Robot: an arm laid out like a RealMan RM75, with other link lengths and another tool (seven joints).
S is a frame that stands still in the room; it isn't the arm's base.
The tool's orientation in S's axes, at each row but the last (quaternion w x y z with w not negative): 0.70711, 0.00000, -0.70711, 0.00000; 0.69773, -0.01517, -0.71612, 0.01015; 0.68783, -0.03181, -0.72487, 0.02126; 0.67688, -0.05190, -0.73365, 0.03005; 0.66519, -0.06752, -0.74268, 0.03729
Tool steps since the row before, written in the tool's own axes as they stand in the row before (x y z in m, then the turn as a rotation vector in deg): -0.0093, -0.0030, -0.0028, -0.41, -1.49, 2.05; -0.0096, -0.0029, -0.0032, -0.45, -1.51, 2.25; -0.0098, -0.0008, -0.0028, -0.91, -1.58, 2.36; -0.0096, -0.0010, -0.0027, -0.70, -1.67, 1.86; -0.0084, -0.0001, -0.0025, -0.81, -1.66, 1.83
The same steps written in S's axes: 0.0028, -0.0030, -0.0093, -2.05, -1.49, -0.41; 0.0034, -0.0033, -0.0094, -2.25, -1.51, -0.45; 0.0033, -0.0016, -0.0096, -2.34, -1.61, -0.91; 0.0034, -0.0022, -0.0092, -1.86, -1.69, -0.65; 0.0034, -0.0014, -0.0080, -1.82, -1.70, -0.76
